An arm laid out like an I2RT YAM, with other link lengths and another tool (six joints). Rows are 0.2 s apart.
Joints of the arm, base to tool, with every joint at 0 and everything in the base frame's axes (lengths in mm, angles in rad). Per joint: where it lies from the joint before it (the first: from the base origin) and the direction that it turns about. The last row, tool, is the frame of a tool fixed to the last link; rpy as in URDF.
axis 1: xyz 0 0 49.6 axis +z
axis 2: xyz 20 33.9 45.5 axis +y
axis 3: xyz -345.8 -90.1 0 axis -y
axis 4: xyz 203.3 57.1 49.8 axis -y
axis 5: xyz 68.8 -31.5 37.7 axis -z
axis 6: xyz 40.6 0 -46.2 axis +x
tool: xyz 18 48 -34 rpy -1.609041 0.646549 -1.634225
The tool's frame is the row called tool.
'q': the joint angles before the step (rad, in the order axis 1, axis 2, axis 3, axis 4, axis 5, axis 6). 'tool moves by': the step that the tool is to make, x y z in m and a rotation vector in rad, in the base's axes. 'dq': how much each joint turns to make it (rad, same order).
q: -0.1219 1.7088 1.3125 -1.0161 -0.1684 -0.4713
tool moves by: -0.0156 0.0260 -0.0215 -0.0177 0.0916 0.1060
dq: 0.1151 0.0001 -0.1213 0.0322 0.0244 0.0063
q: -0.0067 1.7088 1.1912 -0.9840 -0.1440 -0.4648
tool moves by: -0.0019 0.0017 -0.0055 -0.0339 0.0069 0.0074
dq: 0.0152 0.0003 -0.0229 0.0170 0.0343 0.0056
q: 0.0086 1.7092 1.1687 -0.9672 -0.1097 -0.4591
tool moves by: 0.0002 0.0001 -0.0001 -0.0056 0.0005 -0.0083
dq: 0.0001 -0.0003 0.0000 0.0000 0.0061 0.0081
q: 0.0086 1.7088 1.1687 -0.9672 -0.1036 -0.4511
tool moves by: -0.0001 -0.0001 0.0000 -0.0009 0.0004 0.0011
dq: 0.0000 0.0000 0.0000 -0.0006 0.0008 -0.0011
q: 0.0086 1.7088 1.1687 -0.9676 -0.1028 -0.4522
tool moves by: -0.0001 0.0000 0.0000 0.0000 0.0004 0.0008
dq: 0.0001 0.0000 -0.0002 -0.0004 0.0000 -0.0007
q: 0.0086 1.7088 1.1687 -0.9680 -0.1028 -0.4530
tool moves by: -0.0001 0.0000 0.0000 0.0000 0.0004 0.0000
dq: 0.0000 -0.0001 -0.0003 -0.0003 0.0000 0.0000
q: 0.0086 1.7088 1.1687 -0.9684 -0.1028 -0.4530
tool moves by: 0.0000 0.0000 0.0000 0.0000 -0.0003 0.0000
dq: 0.0000 -0.0001 -0.0001 0.0003 0.0000 0.0000
